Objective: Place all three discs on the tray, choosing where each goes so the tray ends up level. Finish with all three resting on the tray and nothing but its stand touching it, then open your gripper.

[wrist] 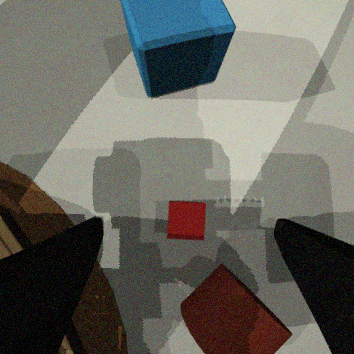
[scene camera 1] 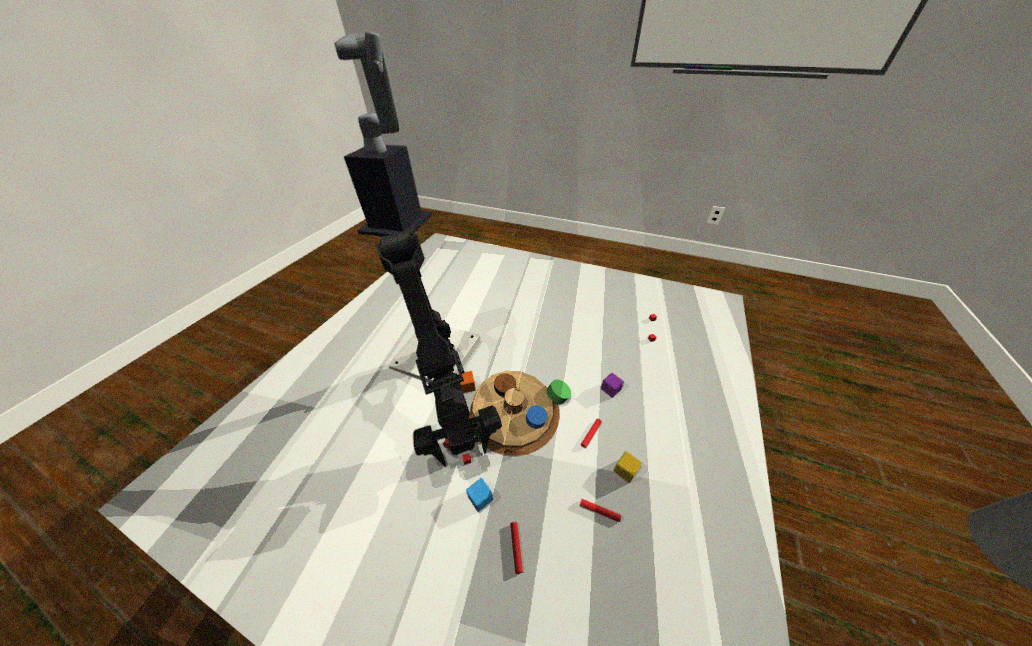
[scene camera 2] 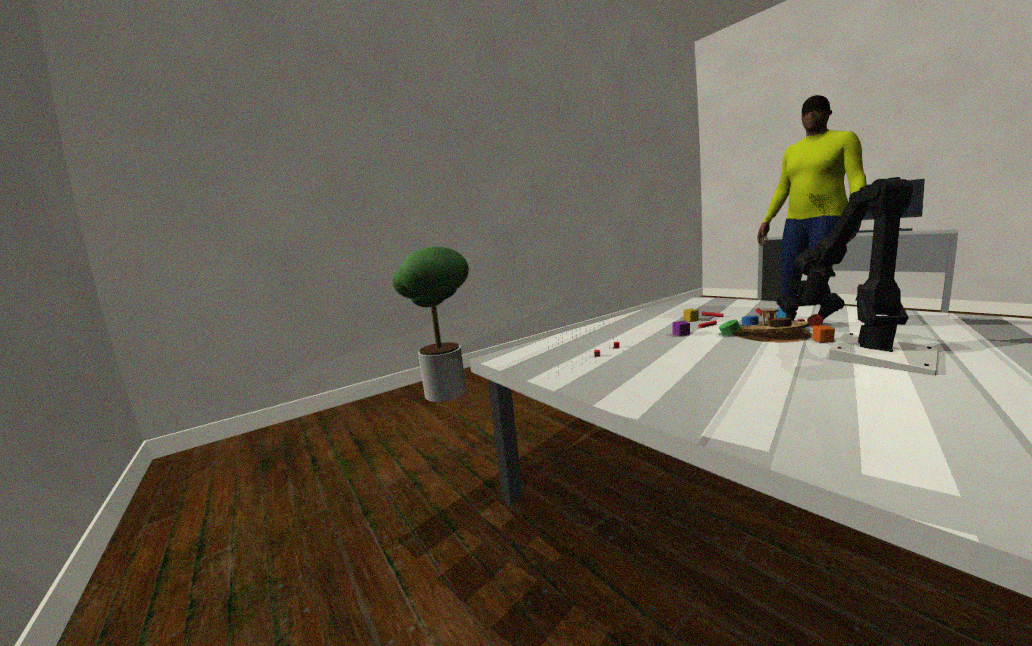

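The round wooden tray (scene camera 1: 511, 434) (scene camera 2: 776, 333) has a central knob; its edge shows at left in the wrist view. A blue disc (scene camera 1: 536, 415) (scene camera 2: 750, 320) and a brown disc (scene camera 1: 504, 383) sit on it. A green disc (scene camera 1: 559, 391) (scene camera 2: 728, 327) is tilted at the tray's rim; whether it touches is unclear. A dark red disc (scene camera 2: 815, 319) (wrist: 232, 312) is beside the tray, mostly hidden by the arm in scene camera 1. My gripper (scene camera 1: 464, 455) (wrist: 190, 226) is open and empty, above a small red cube (scene camera 1: 466, 458) (wrist: 186, 220), with the dark red disc nearby.
A light blue cube (scene camera 1: 479, 494) (wrist: 180, 45) lies in front of the gripper. An orange cube (scene camera 1: 467, 381) (scene camera 2: 823, 333) is near the arm. Purple (scene camera 1: 612, 384) and yellow (scene camera 1: 628, 466) cubes, red rods (scene camera 1: 591, 432) (scene camera 1: 600, 510) (scene camera 1: 517, 546) and tiny red pieces (scene camera 1: 652, 316) lie around.
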